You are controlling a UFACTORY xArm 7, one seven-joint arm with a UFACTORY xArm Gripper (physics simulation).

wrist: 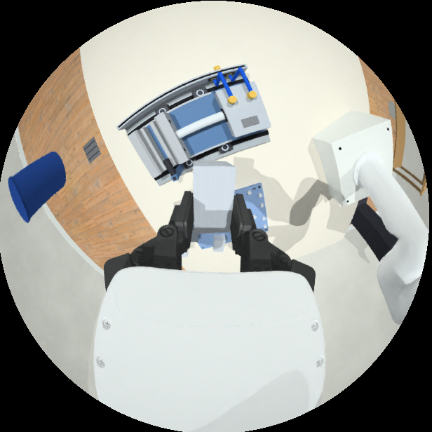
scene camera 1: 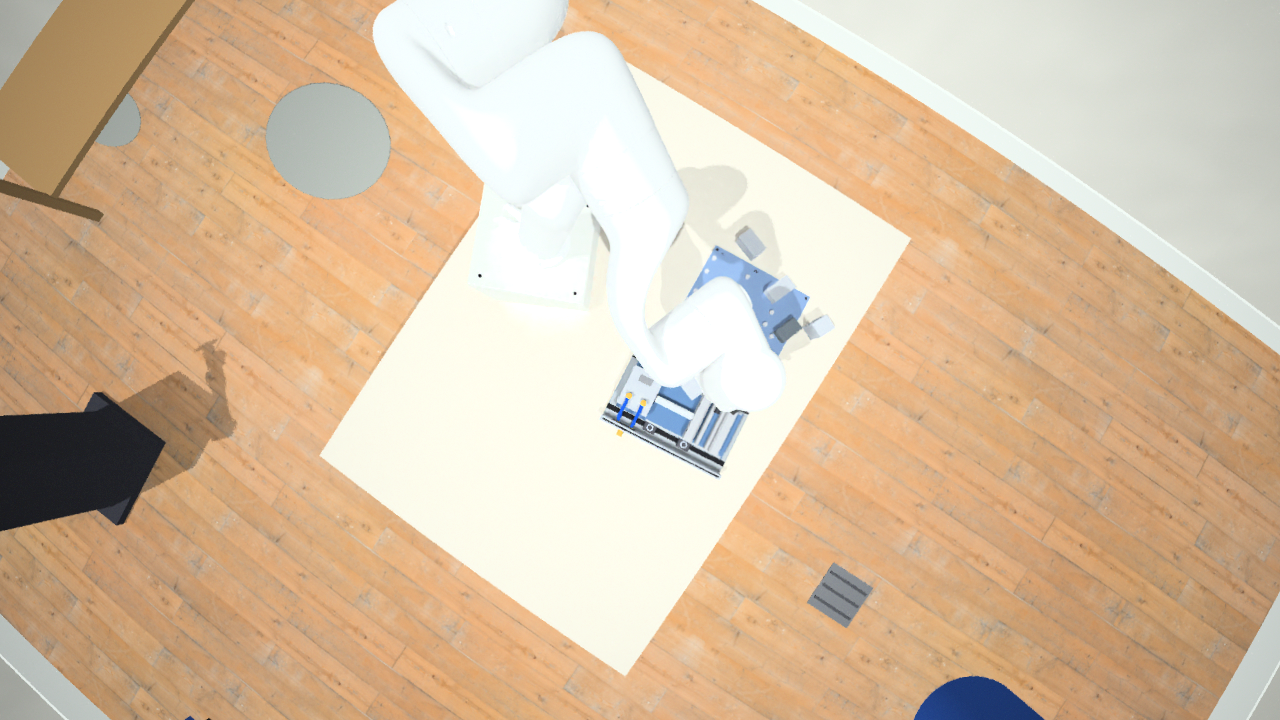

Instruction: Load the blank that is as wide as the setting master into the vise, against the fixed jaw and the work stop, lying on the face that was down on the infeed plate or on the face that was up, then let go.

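Where they show: arm's base, origin of its link: [scene camera 1: 540,239].
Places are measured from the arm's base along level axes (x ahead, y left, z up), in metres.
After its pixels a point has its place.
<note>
My gripper [wrist: 212,205] is shut on a light grey blank [wrist: 214,182], held between both fingertips in the wrist view. In the scene view the arm's wrist hides the fingers. The vise [scene camera 1: 664,419] {x 0.426, y -0.199, z -0.058 m} [wrist: 195,107] lies ahead of the held blank in the wrist view. Its jaws stand at its left end there, with a narrow blue-floored gap between them. A dark stop piece [wrist: 170,167] sits at the near end of the gap, just beyond the blank's left far corner in that view. The dark grey setting master [scene camera 1: 786,328] {x 0.564, y 0.120, z -0.085 m} is at the blue infeed plate [scene camera 1: 729,264] {x 0.378, y 0.192, z -0.110 m} [wrist: 260,195].
Loose light grey blocks [scene camera 1: 750,242] {x 0.393, y 0.252, z -0.081 m} [scene camera 1: 819,325] {x 0.619, y 0.157, z -0.058 m} lie beside the infeed plate, and another block [scene camera 1: 780,287] {x 0.505, y 0.195, z -0.081 m} is on it. The vise's grey housing [wrist: 245,112] carries blue rods with yellow ends. The robot's base [scene camera 1: 532,277] {x 0.029, y -0.080, z 0.002 m} [wrist: 350,155] stands on the cream mat [scene camera 1: 501,465] {x 0.153, y -0.494, z -0.119 m}.
</note>
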